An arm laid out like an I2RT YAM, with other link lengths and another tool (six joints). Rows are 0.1 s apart.
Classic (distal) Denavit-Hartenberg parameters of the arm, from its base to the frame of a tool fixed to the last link. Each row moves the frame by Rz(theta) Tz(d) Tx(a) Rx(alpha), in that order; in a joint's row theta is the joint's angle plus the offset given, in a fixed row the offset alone. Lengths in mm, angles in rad.
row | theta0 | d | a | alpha
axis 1 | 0 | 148.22 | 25.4 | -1.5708
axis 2 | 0 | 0 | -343.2 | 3.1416
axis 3 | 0.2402 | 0 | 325.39 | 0
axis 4 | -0.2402 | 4.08 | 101.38 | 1.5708
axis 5 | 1.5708 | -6.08 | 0 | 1.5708
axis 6 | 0.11 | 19.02 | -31.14 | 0.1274
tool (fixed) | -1.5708 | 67.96 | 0 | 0
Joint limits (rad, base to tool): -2.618..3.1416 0..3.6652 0..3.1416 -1.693..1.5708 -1.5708..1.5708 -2.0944..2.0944
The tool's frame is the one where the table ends.
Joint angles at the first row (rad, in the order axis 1, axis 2, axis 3, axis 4, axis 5, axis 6):
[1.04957, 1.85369, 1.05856, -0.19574, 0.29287, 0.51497]
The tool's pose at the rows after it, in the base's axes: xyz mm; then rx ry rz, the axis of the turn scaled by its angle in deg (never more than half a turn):
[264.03 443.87 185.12 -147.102 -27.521 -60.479]
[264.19 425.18 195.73 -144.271 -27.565 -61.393]
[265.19 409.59 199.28 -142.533 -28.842 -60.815]
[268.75 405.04 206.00 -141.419 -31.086 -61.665]
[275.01 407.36 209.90 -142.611 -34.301 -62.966]
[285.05 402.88 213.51 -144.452 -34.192 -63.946]
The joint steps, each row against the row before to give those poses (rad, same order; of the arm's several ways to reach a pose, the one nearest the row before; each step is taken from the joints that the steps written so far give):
[-0.00501, -0.07493, -0.06187, 0.07289, -0.03479, -0.05231]
[-0.02609, -0.06469, -0.06418, 0.04903, -0.03151, -0.03128]
[-0.02839, -0.04160, -0.04559, 0.02718, -0.04472, -0.03694]
[-0.01621, -0.01686, -0.00083, 0.00018, -0.01621, -0.04409]
[-0.00670, 0.01070, 0.03787, -0.04338, 0.01743, -0.04742]
[-0.01929, 0.00210, 0.02435, -0.03790, 0.01772, -0.01497]

